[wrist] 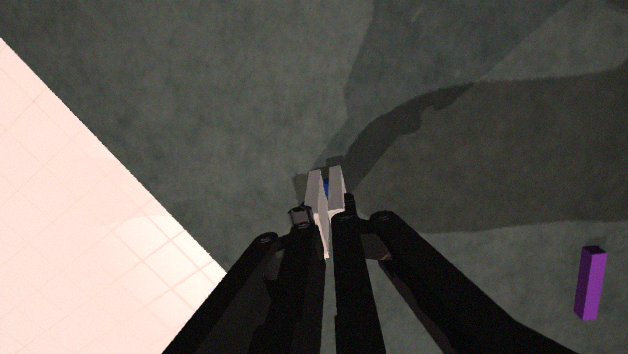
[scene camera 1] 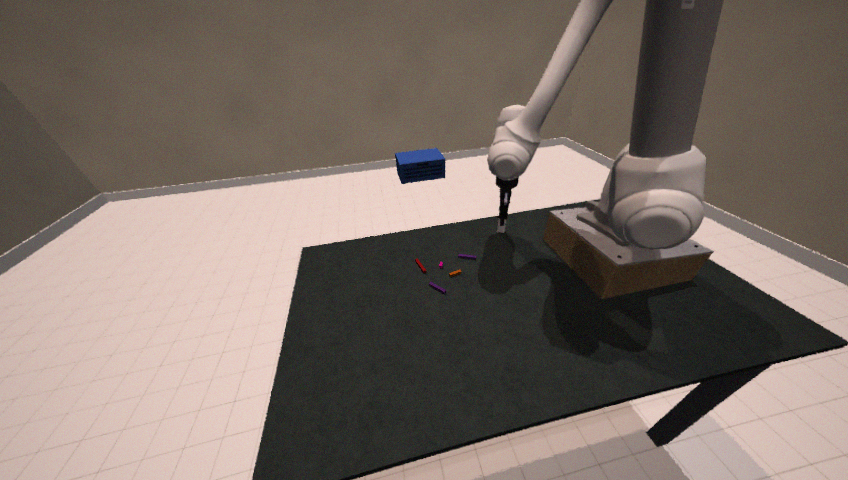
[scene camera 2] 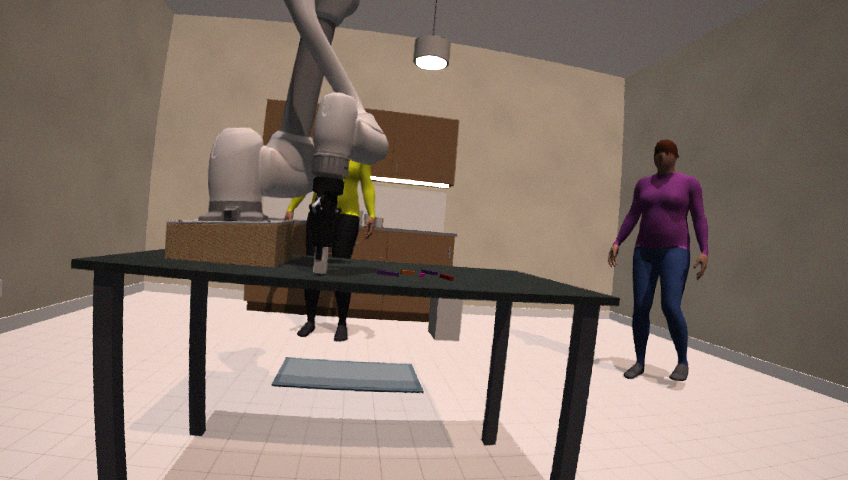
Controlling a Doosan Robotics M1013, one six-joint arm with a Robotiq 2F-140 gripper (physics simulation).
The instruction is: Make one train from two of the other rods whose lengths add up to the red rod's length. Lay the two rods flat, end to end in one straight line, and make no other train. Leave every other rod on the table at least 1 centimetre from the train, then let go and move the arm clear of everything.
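Places are measured from the arm's base along level axes (x ahead, y right, z down), in centimetres.
Pixels of known places: gripper, fingertip midpoint: (wrist: pixel 328 185) (scene camera 1: pixel 500 230) (scene camera 2: pixel 319 273); arm's base at its link origin: (scene camera 2: pixel 235 220).
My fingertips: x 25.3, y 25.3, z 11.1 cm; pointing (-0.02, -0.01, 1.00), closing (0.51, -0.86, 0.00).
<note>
Ahead of a thing's pixels: the offset from my fingertips to its top centre. Level surfaces: height alone.
My gripper (scene camera 1: pixel 501 228) (scene camera 2: pixel 320 267) (wrist: pixel 328 185) points down at the table and is shut on a small blue rod {dx +0.1, dy +0.1, dz -0.6 cm} (wrist: pixel 326 188), which shows between the pale fingertips in the wrist view and is mostly hidden by them. The red rod {dx +35.7, dy -7.2, dz -0.6 cm} (scene camera 1: pixel 420 265) (scene camera 2: pixel 446 277) lies left of the others in scene camera 1. A pink rod {dx +29.1, dy -9.4, dz -0.6 cm} (scene camera 1: pixel 440 264) (scene camera 2: pixel 421 275) and an orange rod {dx +26.3, dy -14.9, dz -0.6 cm} (scene camera 1: pixel 455 272) (scene camera 2: pixel 407 272) lie near it. One purple rod {dx +19.1, dy -9.0, dz -0.6 cm} (scene camera 1: pixel 467 256) (scene camera 2: pixel 387 273) (wrist: pixel 590 283) lies nearest the gripper. Another purple rod {dx +34.2, dy -18.8, dz -0.6 cm} (scene camera 1: pixel 437 287) (scene camera 2: pixel 429 271) lies farther toward the front. These rods lie apart.
The dark table {dz +0.5 cm} (scene camera 1: pixel 357 368) (scene camera 2: pixel 476 285) carries the arm's wooden base block (scene camera 1: pixel 648 273) (scene camera 2: pixel 226 242), to the right of the gripper in scene camera 1. The table's edge is near the gripper in the wrist view. Two people (scene camera 2: pixel 358 190) (scene camera 2: pixel 665 208) stand beyond the table.
</note>
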